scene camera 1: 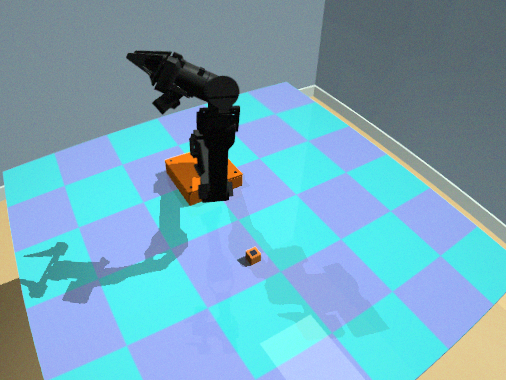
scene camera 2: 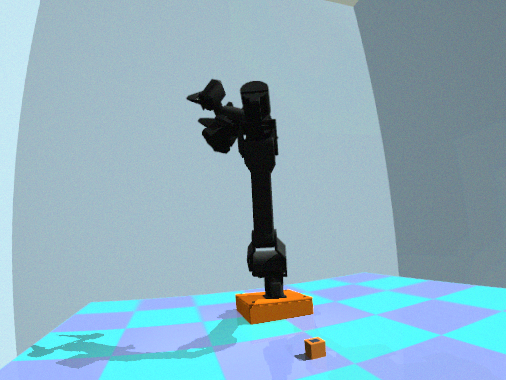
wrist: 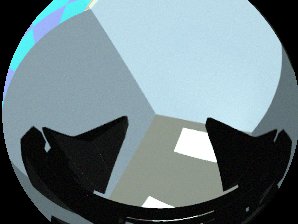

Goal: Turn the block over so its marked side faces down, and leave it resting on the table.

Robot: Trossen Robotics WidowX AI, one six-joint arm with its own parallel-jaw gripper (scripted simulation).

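You'd see my gripper in scene camera 1 [130,53], and the gripper shows in scene camera 2 and in the wrist view too. On my gripper, [scene camera 2: 195,97] and [wrist: 230,126] are the same spot.
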